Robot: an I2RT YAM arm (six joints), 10 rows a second.
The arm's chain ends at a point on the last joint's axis. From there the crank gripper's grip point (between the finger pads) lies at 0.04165 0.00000 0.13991 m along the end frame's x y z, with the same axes.
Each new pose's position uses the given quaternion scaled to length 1; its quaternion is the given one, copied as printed.
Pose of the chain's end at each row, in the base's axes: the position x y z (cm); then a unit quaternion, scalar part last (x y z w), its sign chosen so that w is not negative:
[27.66 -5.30 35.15 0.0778 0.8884 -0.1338 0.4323]
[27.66 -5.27 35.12 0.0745 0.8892 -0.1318 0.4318]
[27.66 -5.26 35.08 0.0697 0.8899 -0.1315 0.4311]
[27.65 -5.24 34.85 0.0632 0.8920 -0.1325 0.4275]
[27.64 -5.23 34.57 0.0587 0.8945 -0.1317 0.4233]
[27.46 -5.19 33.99 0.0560 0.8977 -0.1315 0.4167]
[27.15 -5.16 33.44 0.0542 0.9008 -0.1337 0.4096]
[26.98 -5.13 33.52 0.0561 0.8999 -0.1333 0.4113]
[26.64 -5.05 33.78 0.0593 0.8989 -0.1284 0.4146]
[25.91 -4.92 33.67 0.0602 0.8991 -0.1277 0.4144]
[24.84 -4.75 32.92 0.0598 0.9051 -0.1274 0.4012]
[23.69 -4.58 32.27 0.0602 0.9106 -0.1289 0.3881]
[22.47 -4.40 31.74 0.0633 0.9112 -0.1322 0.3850]
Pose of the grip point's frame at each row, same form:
[35.56 -9.47 23.60 0.0778 0.8884 -0.1338 0.4323]
[35.56 -9.37 23.55 0.0745 0.8892 -0.1318 0.4318]
[35.56 -9.33 23.50 0.0697 0.8899 -0.1315 0.4311]
[35.48 -9.31 23.22 0.0632 0.8920 -0.1325 0.4275]
[35.37 -9.25 22.86 0.0587 0.8945 -0.1317 0.4233]
[35.03 -9.18 22.16 0.0560 0.8977 -0.1315 0.4167]
[34.53 -9.20 21.51 0.0542 0.9008 -0.1337 0.4096]
[34.40 -9.17 21.61 0.0561 0.8999 -0.1333 0.4113]
[34.15 -8.97 21.89 0.0593 0.8989 -0.1284 0.4146]
[33.42 -8.82 21.77 0.0602 0.8991 -0.1277 0.4144]
[31.99 -8.62 20.80 0.0598 0.9051 -0.1274 0.4012]
[30.48 -8.48 19.95 0.0602 0.9106 -0.1289 0.3881]
[29.16 -8.40 19.39 0.0633 0.9112 -0.1322 0.3850]

